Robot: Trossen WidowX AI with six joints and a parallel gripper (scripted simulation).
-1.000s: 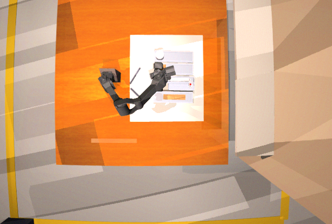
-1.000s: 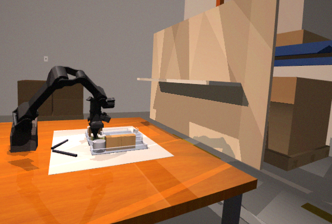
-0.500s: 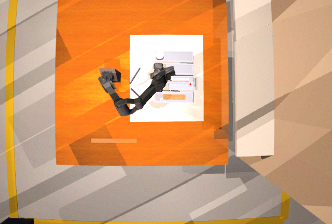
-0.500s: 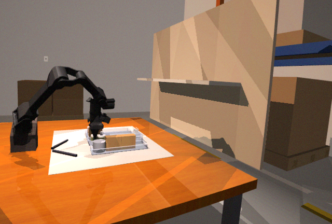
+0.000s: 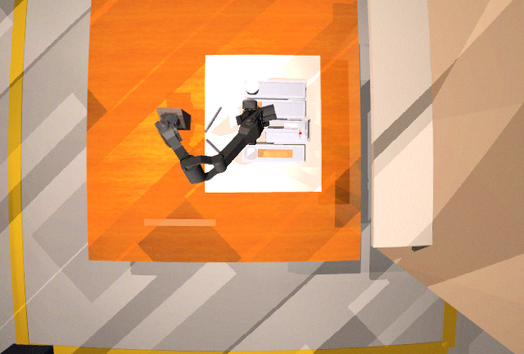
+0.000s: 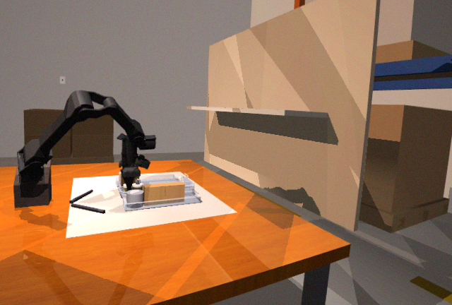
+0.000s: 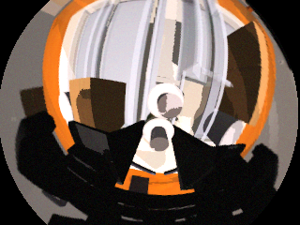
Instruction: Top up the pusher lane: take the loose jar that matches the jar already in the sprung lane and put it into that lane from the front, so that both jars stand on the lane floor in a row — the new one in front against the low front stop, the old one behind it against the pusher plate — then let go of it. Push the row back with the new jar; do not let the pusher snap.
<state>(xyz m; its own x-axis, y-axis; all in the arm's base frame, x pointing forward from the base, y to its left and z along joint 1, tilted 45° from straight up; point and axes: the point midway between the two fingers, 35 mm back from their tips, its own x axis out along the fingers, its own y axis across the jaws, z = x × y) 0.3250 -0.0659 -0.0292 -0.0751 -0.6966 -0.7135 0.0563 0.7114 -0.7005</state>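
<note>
The rack lies 140 mm ahead of my gripper tip, 30 mm to the right of it and 10 mm below it.
</note>
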